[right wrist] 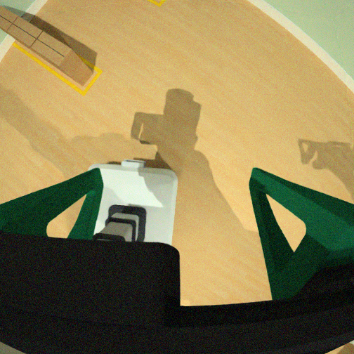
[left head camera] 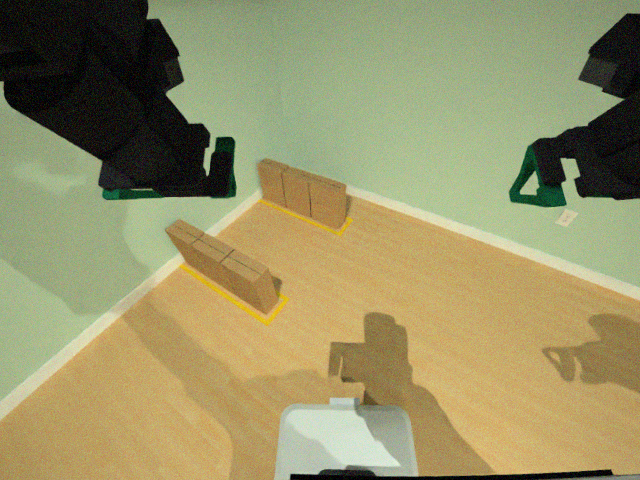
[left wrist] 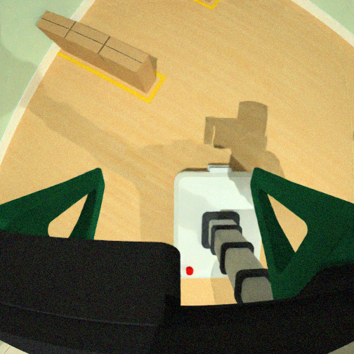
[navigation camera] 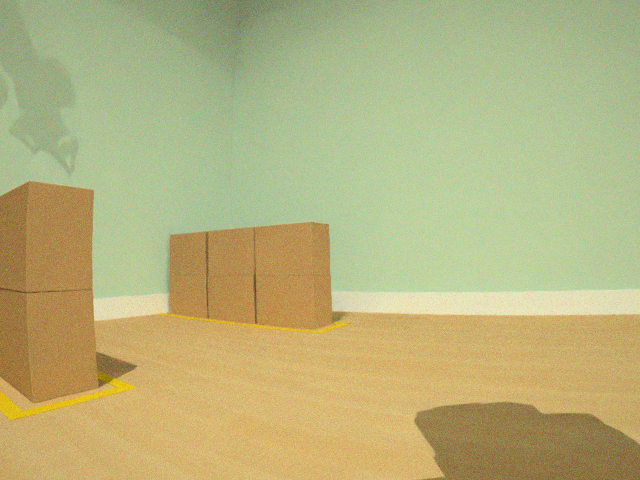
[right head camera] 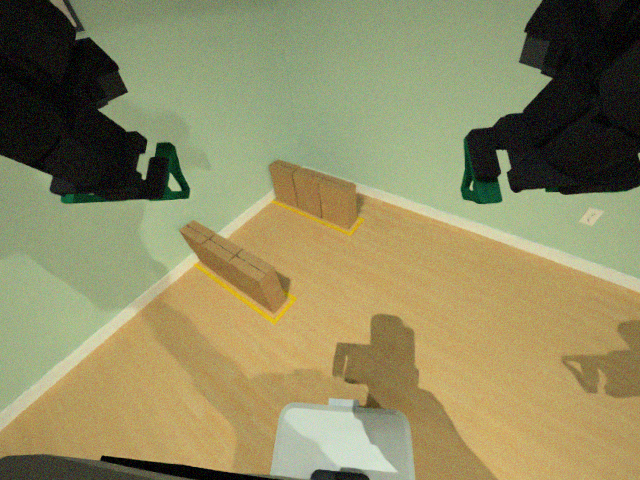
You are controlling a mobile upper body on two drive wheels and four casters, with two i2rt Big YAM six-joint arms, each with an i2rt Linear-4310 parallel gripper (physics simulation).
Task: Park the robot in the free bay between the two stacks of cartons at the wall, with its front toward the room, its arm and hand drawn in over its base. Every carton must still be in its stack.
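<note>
The near carton stack [left head camera: 222, 263] [right head camera: 235, 263] [left wrist: 100, 50] [right wrist: 50, 45] [navigation camera: 59, 289] stands upright, two layers high. The far carton stack [left head camera: 305, 193] [right head camera: 315, 193] [navigation camera: 253, 273] also stands upright nearer the corner. The bay is the floor between them. The pale robot base [left head camera: 346, 439] [right head camera: 343, 439] [left wrist: 195, 195] [right wrist: 145, 185] is outside the bay, its front toward the corner walls. My left gripper [left head camera: 168, 193] [right head camera: 124, 197] [left wrist: 177, 175] and right gripper [right head camera: 522, 192] [right wrist: 177, 172] are open and empty; both arms reach out ahead. The right gripper is partly hidden in the left head view.
Yellow floor outlines [left head camera: 223, 294] [navigation camera: 72, 401] surround the stacks. A white skirting board [left head camera: 465, 232] [navigation camera: 465, 303] runs along the walls. A small wall plate [left head camera: 566, 217] [right head camera: 590, 216] is at the right. Arm shadows fall on the floor and the left wall.
</note>
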